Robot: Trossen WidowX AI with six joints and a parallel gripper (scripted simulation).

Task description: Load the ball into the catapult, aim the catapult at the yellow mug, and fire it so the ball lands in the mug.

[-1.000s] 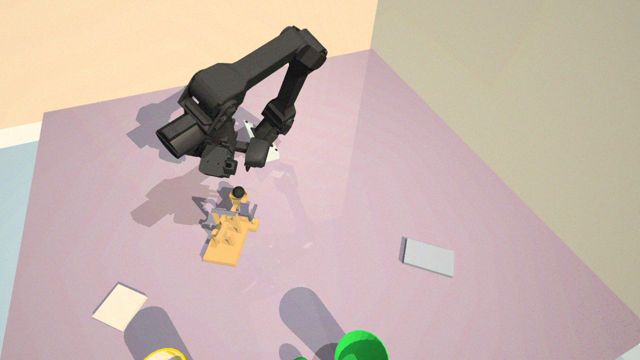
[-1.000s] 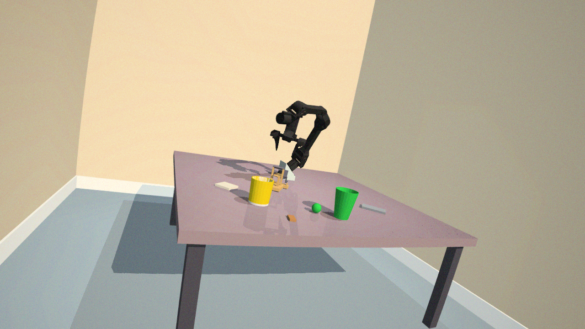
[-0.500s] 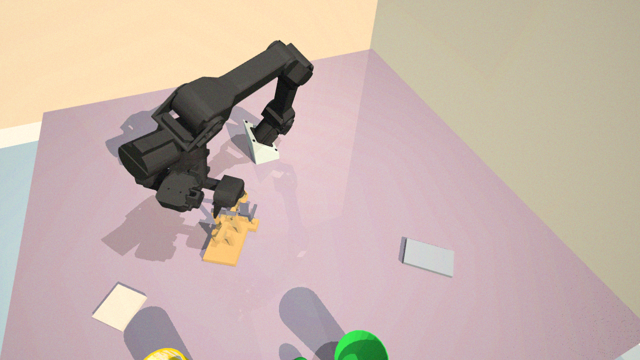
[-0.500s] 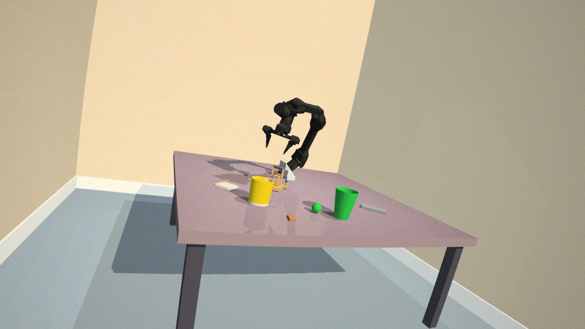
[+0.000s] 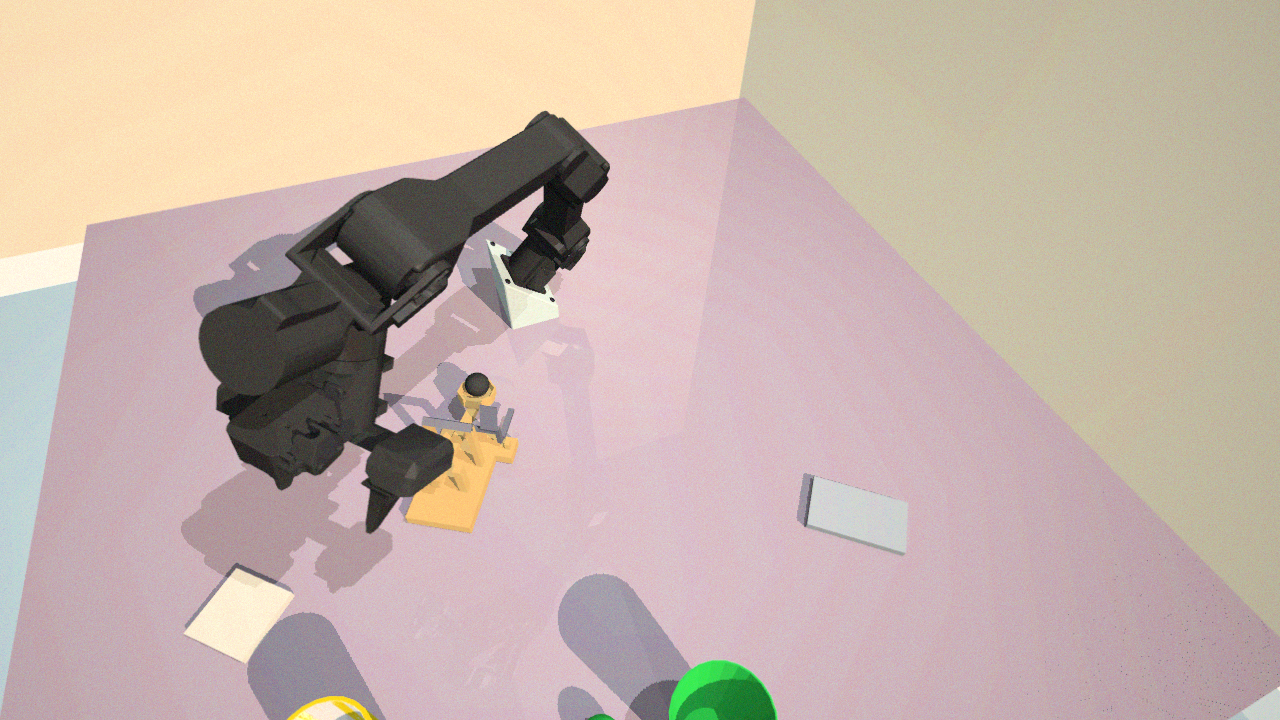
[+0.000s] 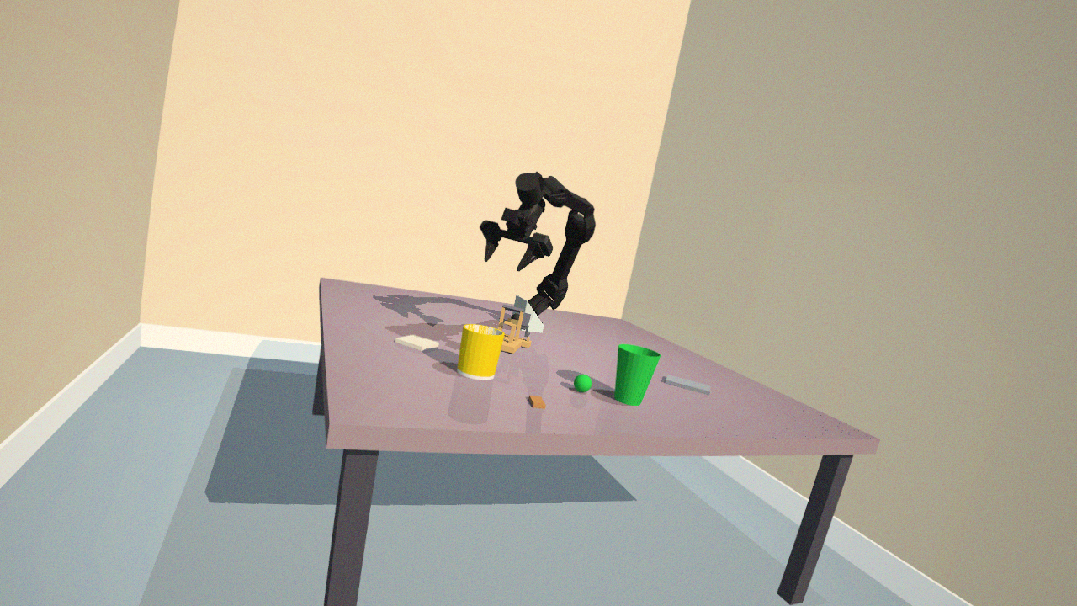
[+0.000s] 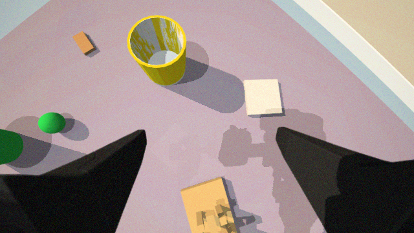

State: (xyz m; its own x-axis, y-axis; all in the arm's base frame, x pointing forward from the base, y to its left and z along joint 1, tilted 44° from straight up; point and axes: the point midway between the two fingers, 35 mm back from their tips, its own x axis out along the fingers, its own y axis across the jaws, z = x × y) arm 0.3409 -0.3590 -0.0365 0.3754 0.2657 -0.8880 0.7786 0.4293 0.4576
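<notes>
Now: the black ball 20 cm behind my gripper tip, 17 cm to the left of it and 17 cm below it. From my gripper tip the other things lie so: cream slab 22 cm below, 16 cm to the right, 6 cm behind; then yellow mug 20 cm below, 15 cm ahead, 8 cm to the right; then wooden catapult 18 cm below, 15 cm to the left, 14 cm behind.
</notes>
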